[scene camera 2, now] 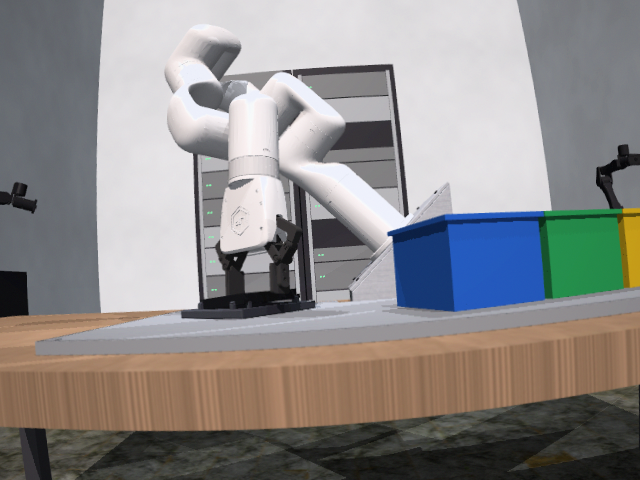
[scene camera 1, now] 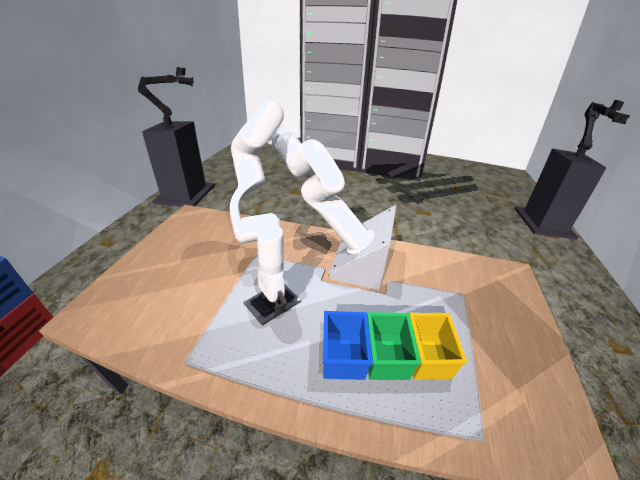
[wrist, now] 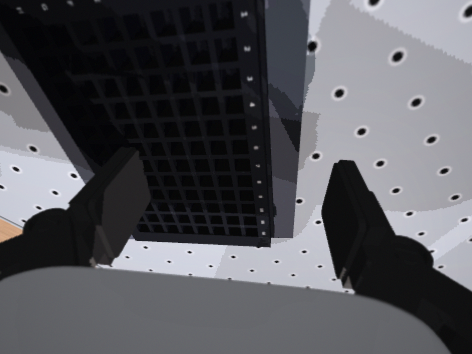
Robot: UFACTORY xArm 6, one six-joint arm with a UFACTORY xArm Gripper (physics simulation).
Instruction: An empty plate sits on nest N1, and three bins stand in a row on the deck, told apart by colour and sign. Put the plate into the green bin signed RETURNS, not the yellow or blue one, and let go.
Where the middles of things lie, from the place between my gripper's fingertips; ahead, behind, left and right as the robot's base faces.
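Scene:
The black plate [scene camera 2: 265,296] sits 10 mm to the right of my hand and 30 mm behind it. I also see the dark nest [scene camera 2: 269,308], which is 10 mm to the right of my hand, 30 mm behind it and 20 mm below it.

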